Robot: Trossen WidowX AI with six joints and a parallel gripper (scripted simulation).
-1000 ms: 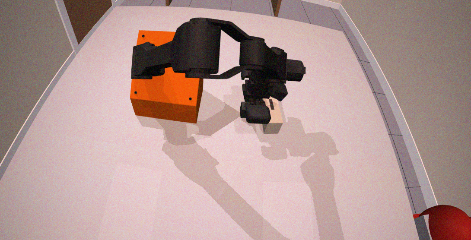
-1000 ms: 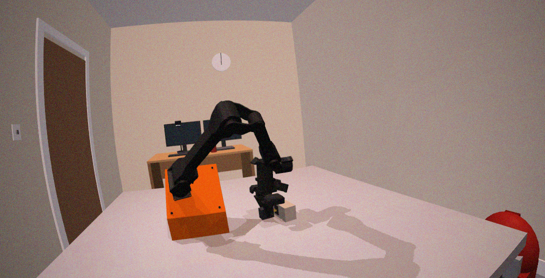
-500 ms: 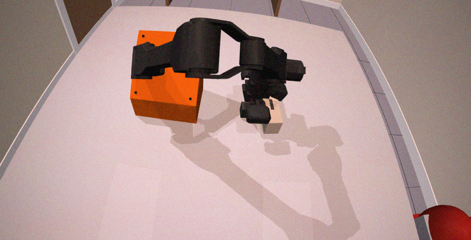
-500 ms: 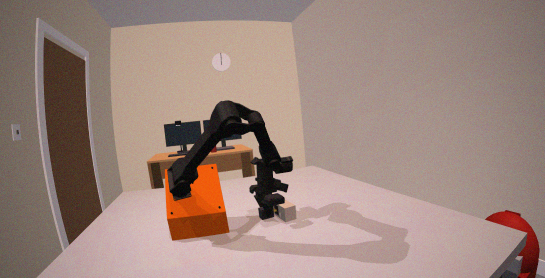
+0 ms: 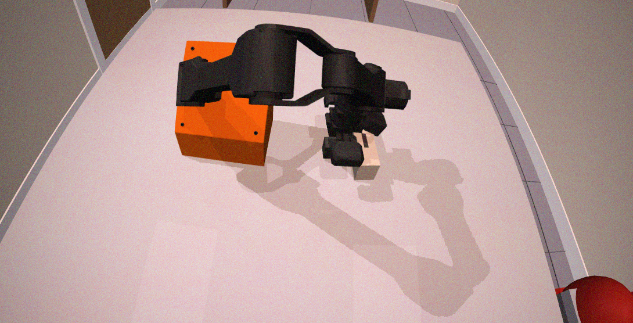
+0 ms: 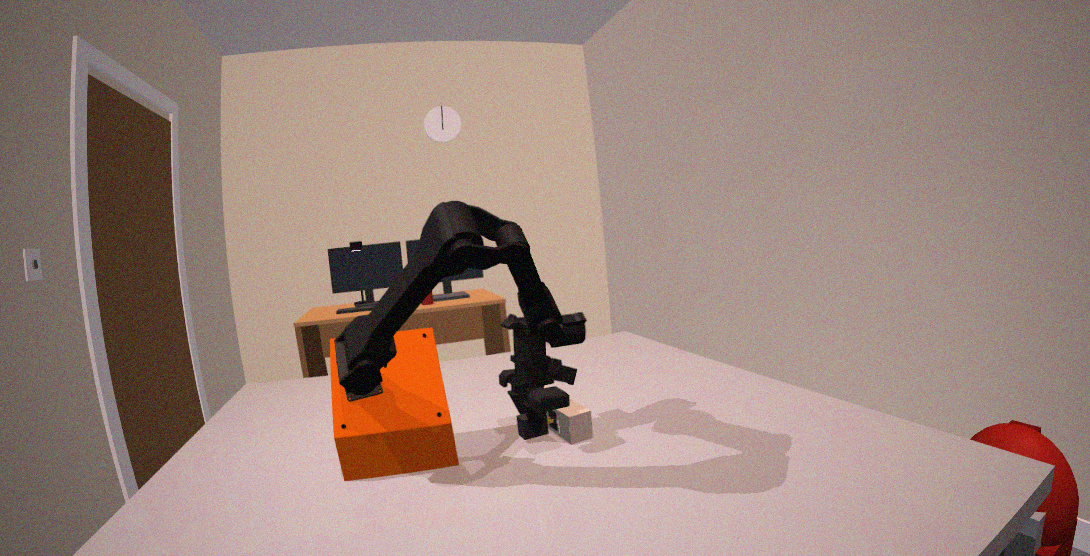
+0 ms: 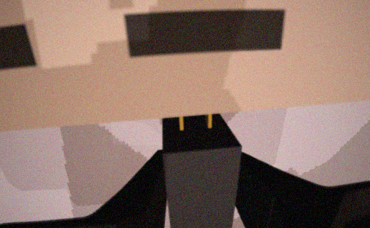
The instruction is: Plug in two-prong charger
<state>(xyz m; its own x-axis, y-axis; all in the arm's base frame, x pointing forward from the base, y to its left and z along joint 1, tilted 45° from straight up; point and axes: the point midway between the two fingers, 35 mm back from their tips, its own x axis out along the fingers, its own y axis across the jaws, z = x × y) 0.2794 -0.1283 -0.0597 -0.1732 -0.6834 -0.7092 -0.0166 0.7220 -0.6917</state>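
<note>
My gripper tip is now 2 cm short of the two-prong charger and 1 cm below it.
</note>
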